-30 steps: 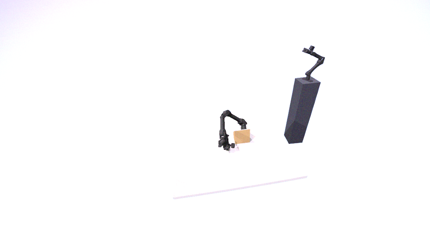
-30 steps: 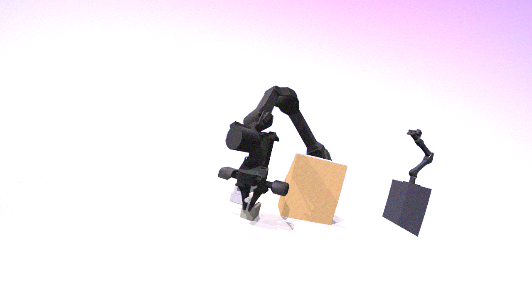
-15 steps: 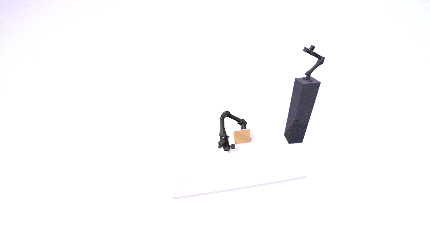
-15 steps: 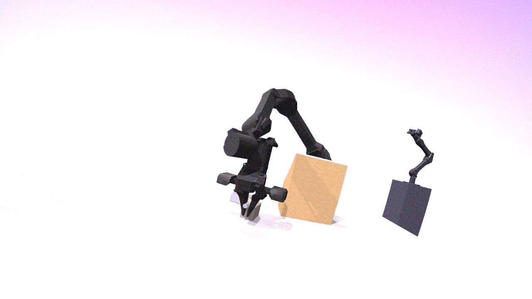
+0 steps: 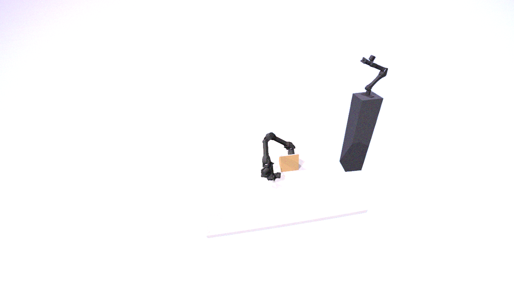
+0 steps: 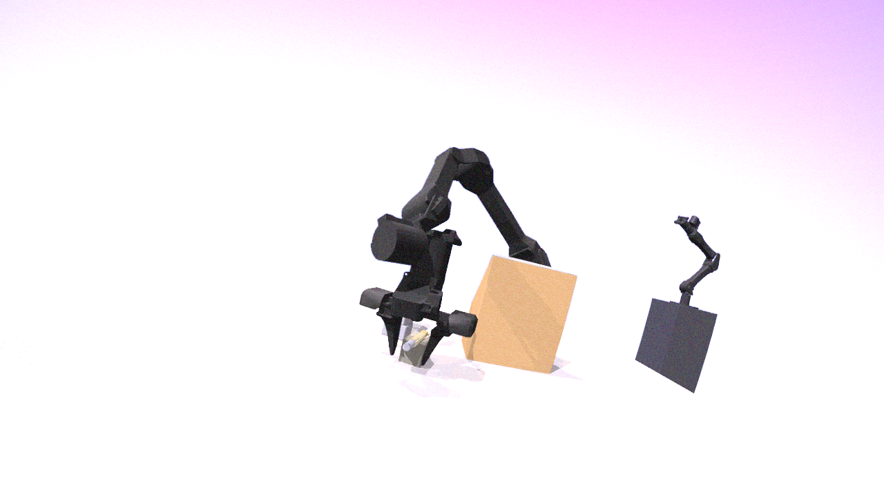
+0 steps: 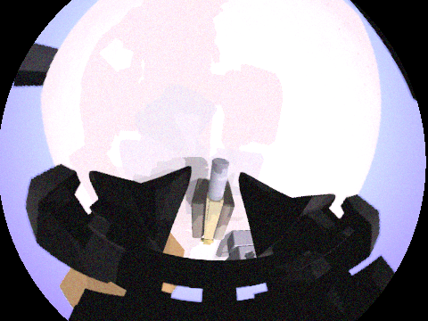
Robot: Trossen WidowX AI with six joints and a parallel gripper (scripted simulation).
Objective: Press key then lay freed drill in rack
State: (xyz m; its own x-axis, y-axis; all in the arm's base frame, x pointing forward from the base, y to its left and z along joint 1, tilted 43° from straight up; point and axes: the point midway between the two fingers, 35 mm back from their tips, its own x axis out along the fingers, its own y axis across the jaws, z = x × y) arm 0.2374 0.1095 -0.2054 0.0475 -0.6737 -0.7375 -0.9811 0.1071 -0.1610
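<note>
Right now the yellowish key is 4 cm to the right of my gripper tip, 3 cm above it and 1 cm behind it. The rest, counted from my gripper tip: v-notched rack 5 cm to the right, 1 cm behind, 1 cm above; then pale grey block 23 cm to the right, 3 cm ahead, 2 cm above; then thin dark pin 25 cm to the right, 4 cm above, 3 cm ahead.
</note>
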